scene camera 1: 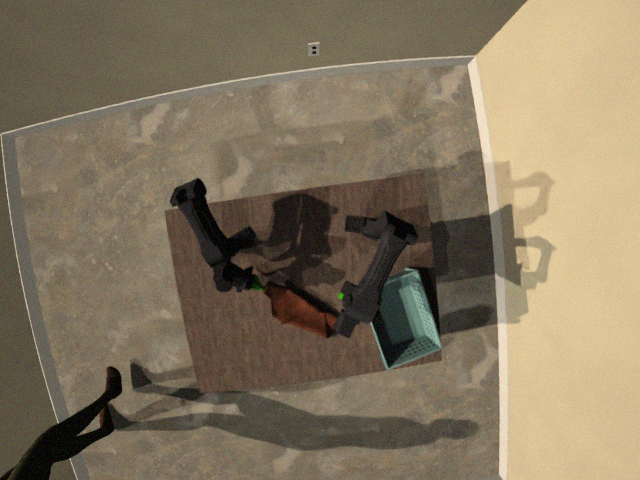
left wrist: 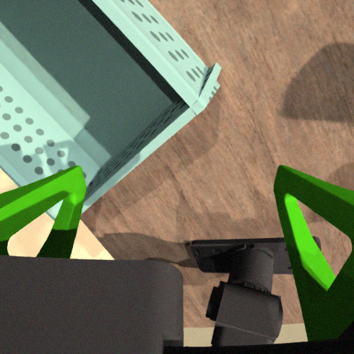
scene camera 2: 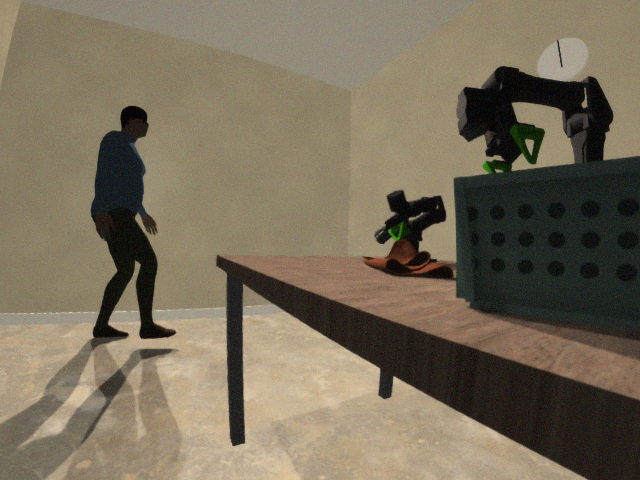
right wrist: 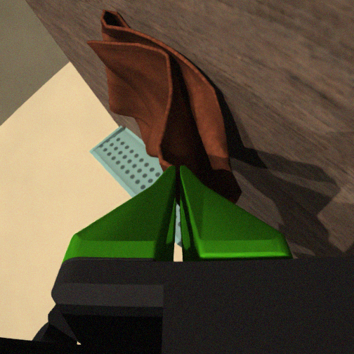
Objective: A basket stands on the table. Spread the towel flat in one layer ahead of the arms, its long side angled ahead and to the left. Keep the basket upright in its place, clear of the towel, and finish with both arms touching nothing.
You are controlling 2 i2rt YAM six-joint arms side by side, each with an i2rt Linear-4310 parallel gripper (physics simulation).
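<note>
The orange-brown towel [scene camera 1: 302, 312] [scene camera 2: 413, 263] [right wrist: 140, 70] lies bunched in folds near the table's middle, one end raised to a peak. My right gripper [scene camera 1: 262, 288] [scene camera 2: 397, 238] [right wrist: 177, 176] is shut on that raised end. My left gripper [scene camera 2: 511, 164] [left wrist: 179, 176] is open and empty, above the table near the basket; in scene camera 1 its arm hides the towel's right end. The teal basket [scene camera 1: 421, 302] [scene camera 2: 540, 224] [left wrist: 160, 135] [right wrist: 112, 150] stands upright at the right in scene camera 1, apart from the visible part of the towel.
The brown wooden table [scene camera 1: 232, 351] [scene camera 2: 310, 279] bears both arms. The basket stands close to the table's right edge in scene camera 1. A dark arm base [left wrist: 250, 265] shows low in the left wrist view. A person [scene camera 2: 121, 206] stands beyond the table in scene camera 2.
</note>
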